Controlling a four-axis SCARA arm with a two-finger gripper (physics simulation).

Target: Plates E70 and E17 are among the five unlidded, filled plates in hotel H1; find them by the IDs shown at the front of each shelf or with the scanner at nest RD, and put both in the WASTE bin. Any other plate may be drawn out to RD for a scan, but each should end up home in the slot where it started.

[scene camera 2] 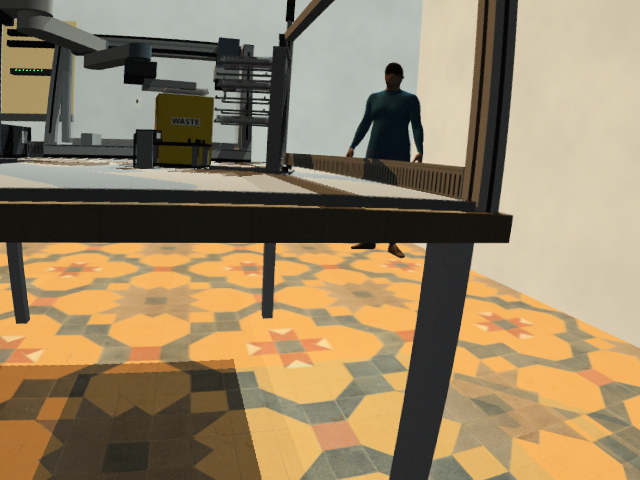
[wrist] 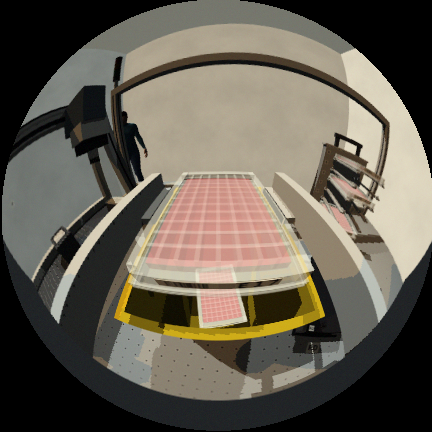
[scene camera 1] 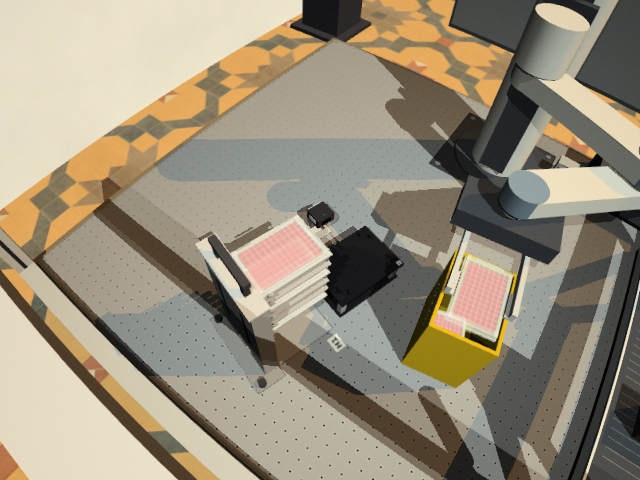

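Pixels of known places: gripper, fingertip midpoint: (scene camera 2: 192, 88) (wrist: 217, 180) (scene camera 1: 479, 304); arm's base, link origin: (scene camera 1: 494, 162).
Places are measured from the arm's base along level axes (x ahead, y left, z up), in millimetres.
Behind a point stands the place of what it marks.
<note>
My gripper (scene camera 1: 480, 300) @[x 612, y 115, z 242 mm] (wrist: 217, 180) @[x 612, y 115, z 242 mm] is shut on a pink-filled plate (scene camera 1: 481, 291) @[x 584, y 109, z 234 mm] (wrist: 217, 220) @[x 564, y 107, z 238 mm], held level over the open top of the yellow WASTE bin (scene camera 1: 449, 359) @[x 665, y 129, z 127 mm] (scene camera 2: 169, 116) @[x 550, y 43, z 148 mm] (wrist: 220, 333) @[x 512, y 96, z 213 mm]. The held plate's front label is too steep to read. Another pink-filled plate (scene camera 1: 448, 323) @[x 550, y 104, z 27 mm] (wrist: 221, 309) @[x 559, y 100, z 28 mm] shows inside the bin, below the held one. Hotel H1 (scene camera 1: 257, 322) @[x 846, y -128, z 270 mm] (scene camera 2: 278, 105) @[x 807, y -263, z 165 mm] (wrist: 323, 167) @[x 824, y -130, z 232 mm] stands left of the bin in scene camera 1, with a filled plate (scene camera 1: 281, 253) @[x 745, y -168, z 280 mm] on top and further shelves below. Its shelf IDs are not readable.
The black nest RD (scene camera 1: 364, 266) @[x 569, y -102, z 73 mm] lies between hotel and bin. A small black scanner box (scene camera 1: 321, 213) @[x 529, y -243, z 96 mm] stands behind it. The H1 tag (scene camera 1: 336, 342) @[x 717, y -62, z 13 mm] lies on the table near the hotel. A person (scene camera 2: 393, 121) (wrist: 131, 145) stands beyond the table.
</note>
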